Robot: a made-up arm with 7 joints.
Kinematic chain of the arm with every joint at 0, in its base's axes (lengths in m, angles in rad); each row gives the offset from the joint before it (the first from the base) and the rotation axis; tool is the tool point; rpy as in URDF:
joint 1: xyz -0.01 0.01 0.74 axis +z
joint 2: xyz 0.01 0 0.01 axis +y
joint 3: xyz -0.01 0 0.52 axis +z
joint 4: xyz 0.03 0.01 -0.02 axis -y
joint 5: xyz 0.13 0 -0.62 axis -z
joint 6: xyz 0 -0.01 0.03 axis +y
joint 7: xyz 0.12 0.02 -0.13 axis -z
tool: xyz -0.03 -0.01 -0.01 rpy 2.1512 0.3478 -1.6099
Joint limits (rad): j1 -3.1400..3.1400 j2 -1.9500..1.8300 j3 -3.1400..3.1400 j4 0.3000..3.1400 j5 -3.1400..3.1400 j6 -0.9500..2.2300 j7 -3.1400..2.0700
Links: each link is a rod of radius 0.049 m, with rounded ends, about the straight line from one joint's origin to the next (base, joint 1, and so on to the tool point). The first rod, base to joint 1, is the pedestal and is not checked.
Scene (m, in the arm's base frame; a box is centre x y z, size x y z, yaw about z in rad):
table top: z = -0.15
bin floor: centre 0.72 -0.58 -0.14 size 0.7 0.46 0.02 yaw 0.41
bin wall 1: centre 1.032 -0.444 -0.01 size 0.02 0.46 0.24 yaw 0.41
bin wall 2: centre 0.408 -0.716 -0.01 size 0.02 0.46 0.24 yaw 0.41
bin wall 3: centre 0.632 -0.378 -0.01 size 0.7 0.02 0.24 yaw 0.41
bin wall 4: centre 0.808 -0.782 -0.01 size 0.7 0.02 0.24 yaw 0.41
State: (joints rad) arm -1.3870 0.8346 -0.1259 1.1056 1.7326 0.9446 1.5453
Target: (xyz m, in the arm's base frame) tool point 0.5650 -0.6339 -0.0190
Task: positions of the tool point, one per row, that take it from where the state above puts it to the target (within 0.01 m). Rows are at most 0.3 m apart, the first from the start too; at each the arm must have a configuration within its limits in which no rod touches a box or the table.
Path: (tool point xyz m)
1: 0.3315 -0.7313 0.3444
2: 0.5649 -0.6339 0.3132
3: 0.5777 -0.6508 0.2064
4: 0.5779 -0.6509 0.0942
5: 0.5650 -0.6339 -0.0190

